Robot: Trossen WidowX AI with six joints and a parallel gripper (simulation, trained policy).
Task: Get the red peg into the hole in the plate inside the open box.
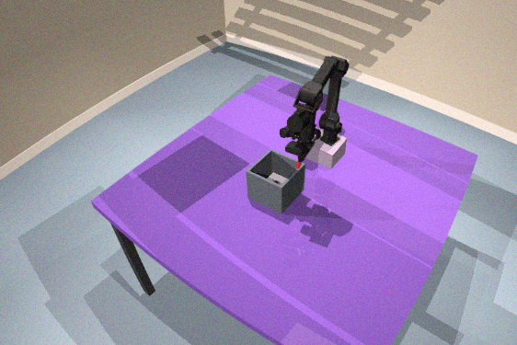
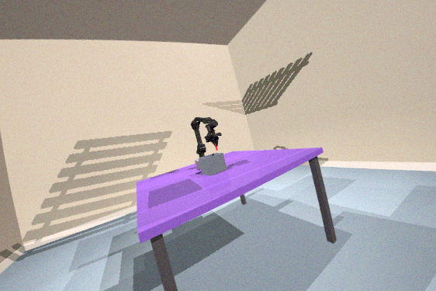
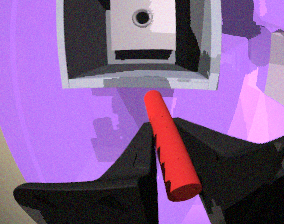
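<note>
My gripper tip is 4 cm short of the plate, 9 cm to the left of it and 15 cm above it. From my gripper tip the other things lie so: red peg: 1 cm above.
</note>
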